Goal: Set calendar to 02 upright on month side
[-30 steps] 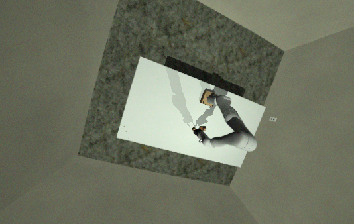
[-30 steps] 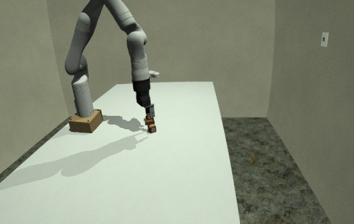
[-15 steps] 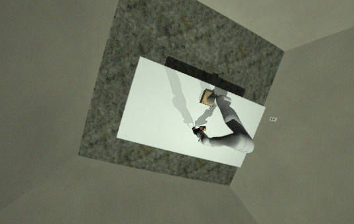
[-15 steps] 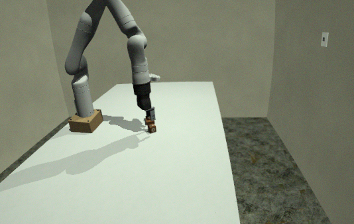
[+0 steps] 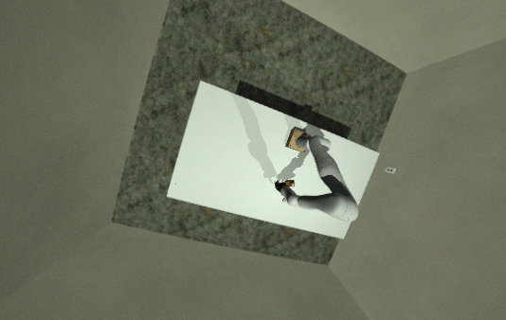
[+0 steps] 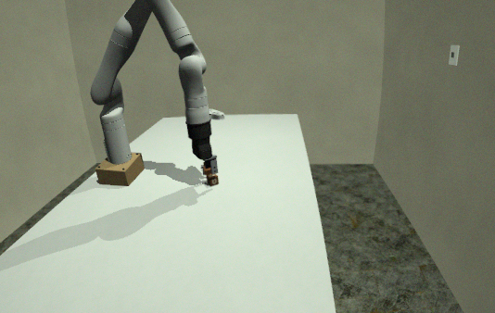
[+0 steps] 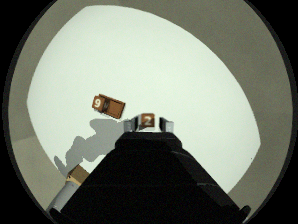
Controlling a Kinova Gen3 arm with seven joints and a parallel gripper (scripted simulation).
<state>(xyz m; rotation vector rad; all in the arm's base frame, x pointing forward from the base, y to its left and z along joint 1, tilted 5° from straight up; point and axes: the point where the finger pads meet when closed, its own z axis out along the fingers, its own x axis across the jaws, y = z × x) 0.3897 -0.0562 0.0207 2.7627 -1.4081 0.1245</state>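
Now: the brown calendar cube 5 cm below my hand. Round my hand: brown tray 4 cm behind, 11 cm to the left, 6 cm below.
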